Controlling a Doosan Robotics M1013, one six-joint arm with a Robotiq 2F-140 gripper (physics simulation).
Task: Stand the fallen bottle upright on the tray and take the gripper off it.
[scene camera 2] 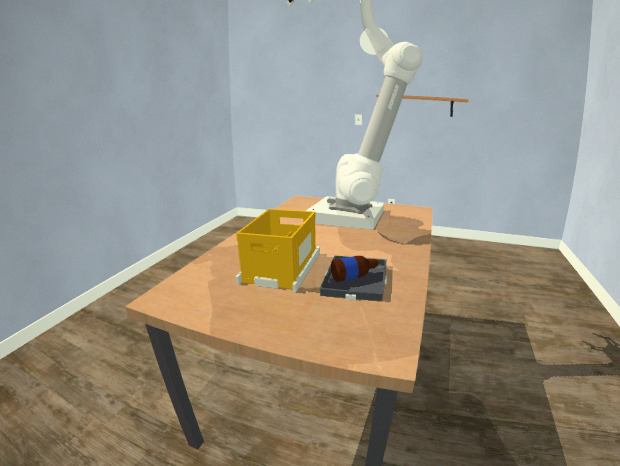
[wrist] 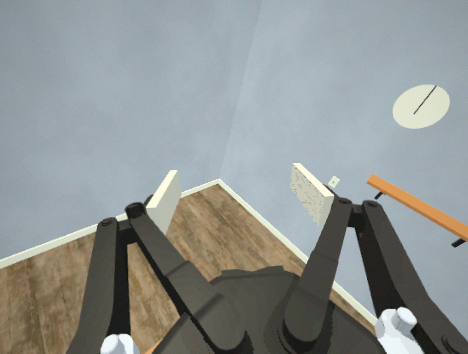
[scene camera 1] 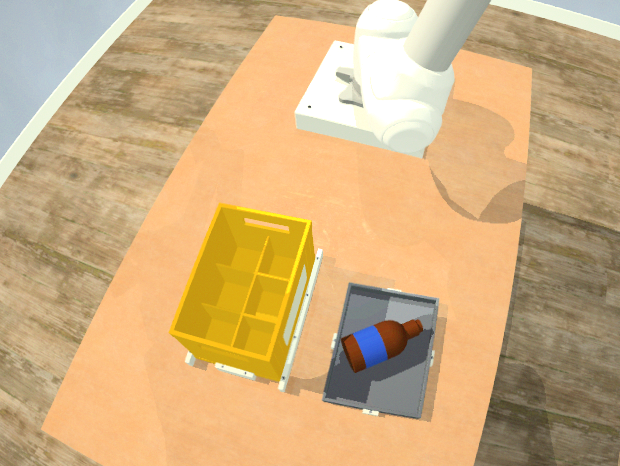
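Pixels of known places: gripper, between the fingertips: [scene camera 2: 298, 2] [wrist: 236, 178]; arm's base, origin of its link: [scene camera 2: 350, 207].
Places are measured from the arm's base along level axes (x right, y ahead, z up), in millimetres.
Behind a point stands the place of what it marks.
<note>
A brown bottle with a blue band [scene camera 1: 373, 346] {x -237, y 647, z 25 mm} [scene camera 2: 351, 268] {x -250, y 666, z 6 mm} lies on its side in the grey tray [scene camera 1: 371, 408] {x -282, y 748, z -27 mm} [scene camera 2: 350, 290] {x -265, y 707, z -50 mm}. In the scene camera 1 view its neck points right and slightly up, towards the tray's right wall, and its base is near the left wall. My gripper [wrist: 236, 178] {x 347, y -136, z 1132 mm} is open, with its two pale pads wide apart and nothing between them. It is high above the table, far from the bottle; its fingertips show at the top edge of the scene camera 2 view. The bottle does not show in the wrist view.
A yellow crate with compartments [scene camera 1: 295, 295] {x -68, y 626, z 60 mm} [scene camera 2: 268, 265] {x -18, y 786, z 23 mm} stands left of the tray, with white rails [scene camera 1: 300, 320] {x -80, y 644, z -22 mm} [scene camera 2: 306, 269] {x -89, y 666, z -30 mm} at its foot. The arm's white base plate [scene camera 1: 330, 112] {x 88, y 136, z 7 mm} [scene camera 2: 345, 218] {x -29, y 150, z -10 mm} is at the back of the table [scene camera 1: 210, 175] {x 301, y 395, z -52 mm} [scene camera 2: 280, 320] {x -150, y 940, z -52 mm}. A wall shelf [scene camera 2: 431, 98] [wrist: 420, 207] is behind.
</note>
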